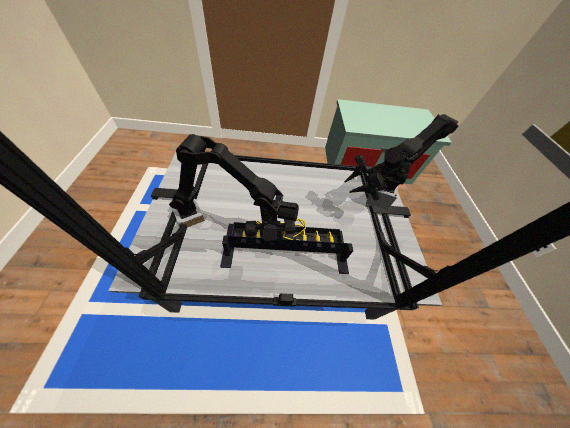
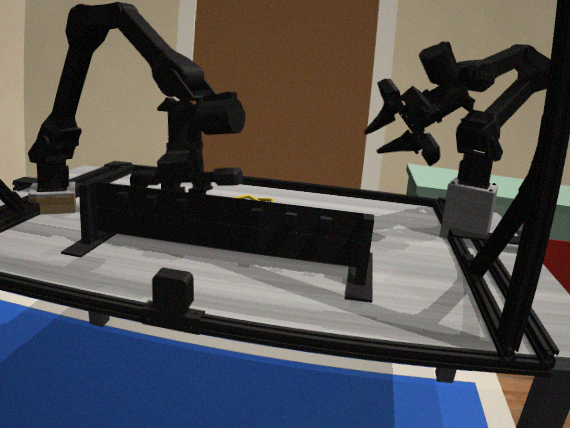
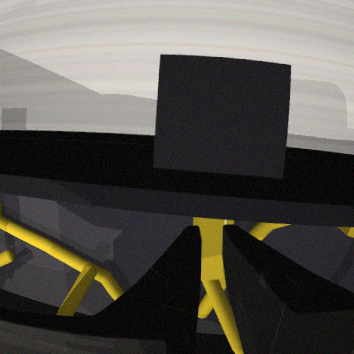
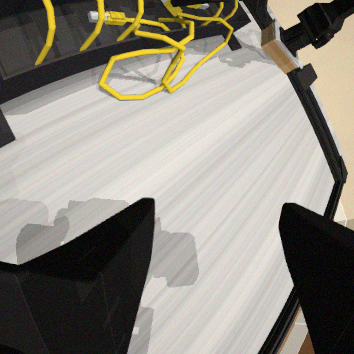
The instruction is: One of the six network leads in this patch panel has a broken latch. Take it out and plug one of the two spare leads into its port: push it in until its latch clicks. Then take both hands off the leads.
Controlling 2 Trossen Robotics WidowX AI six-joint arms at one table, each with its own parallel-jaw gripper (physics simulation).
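Frame: origin at the left arm's base, x ahead, y left, z up, level; centimetres.
Seen in the pictures: left gripper, fingertip midpoint: [image 3: 209, 236] [image 4: 173, 3]; right gripper, fingertip midpoint: [image 1: 346, 187] [image 2: 370, 142] [image 4: 219, 212]; left arm's base at its link origin: [image 1: 186, 210] [image 2: 52, 187] [image 4: 286, 41]; right arm's base at its link origin: [image 1: 387, 186] [image 2: 474, 184].
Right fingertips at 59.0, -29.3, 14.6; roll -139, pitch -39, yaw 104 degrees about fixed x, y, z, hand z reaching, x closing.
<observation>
Offsets run from my right fingertips to a thing's middle, as dx, dy, dz. "*": to the spot under its first point. Level surfaces: height alone.
The black patch panel {-29.7, -4.2, -13.5} [image 1: 290, 245] [image 2: 225, 227] [image 3: 75, 155] stands on the table. My left gripper [image 3: 209, 236] is behind it, shut on a yellow lead's plug {* -34.4, +0.6, -15.1} [image 3: 212, 250]; the plug points at the panel and its front end is hidden under the panel's edge. How deep it sits does not show. Other yellow leads [image 1: 317, 238] [image 4: 50, 27] stand along the panel on both sides. A loose yellow lead {* -24.1, -5.2, -15.8} [image 4: 116, 18] with a clear tip lies behind the panel. No broken latch can be made out. My right gripper [image 1: 348, 185] [image 2: 372, 142] [image 4: 219, 212] is half open, empty, raised away from the panel.
A loop of yellow cable {* -16.7, +0.8, -18.6} [image 4: 122, 98] reaches out behind the panel over the table {dz -19.0} [image 4: 175, 150]. A dark square block {-36.5, -3.2, -10.1} [image 3: 222, 115] rises from the panel in front of my left fingers. Black frame rails [image 1: 215, 300] edge the table, with slanting posts at both sides.
</observation>
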